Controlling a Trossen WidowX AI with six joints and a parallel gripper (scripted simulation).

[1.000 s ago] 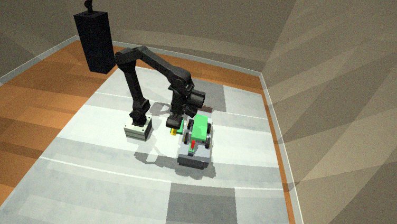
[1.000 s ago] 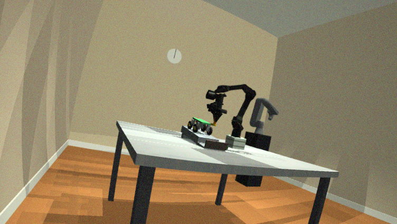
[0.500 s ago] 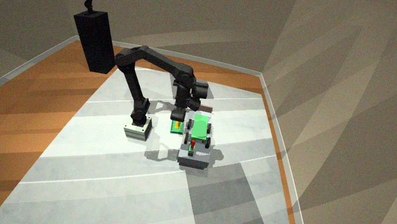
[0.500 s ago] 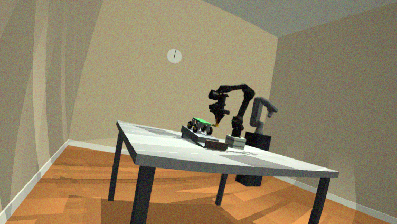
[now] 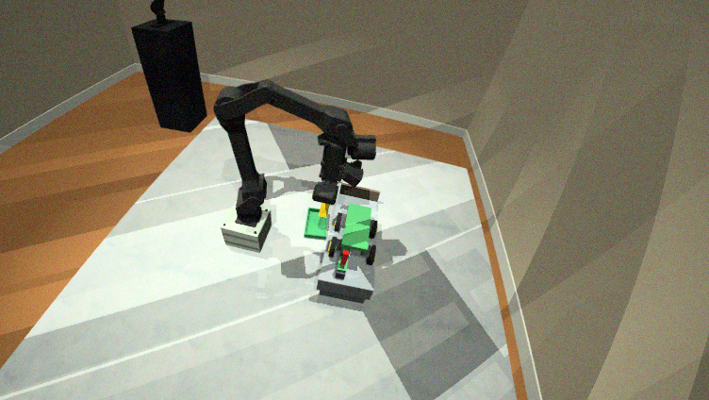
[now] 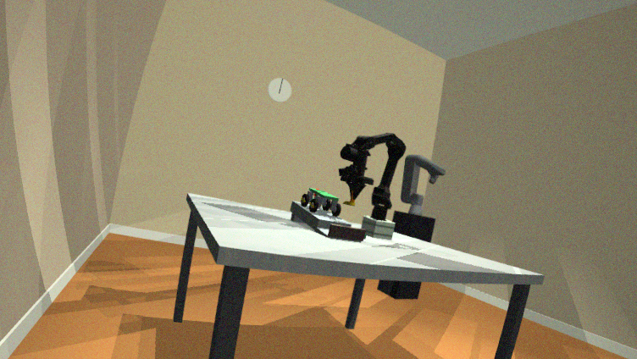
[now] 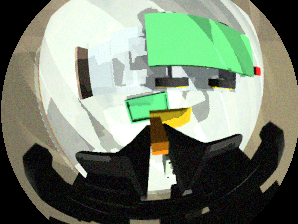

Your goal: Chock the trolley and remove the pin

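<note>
Right now my gripper tip is 20 cm to the left of the red-headed stop pin, 8 cm short of it and 2 cm above it. From my gripper tip the other things lie so: green-topped trolley 10 cm ahead, 9 cm to the right, 4 cm below; then yellow chock 2 cm to the right, 1 cm below; then dark brown block 18 cm to the left, 13 cm below, 11 cm ahead.
</note>
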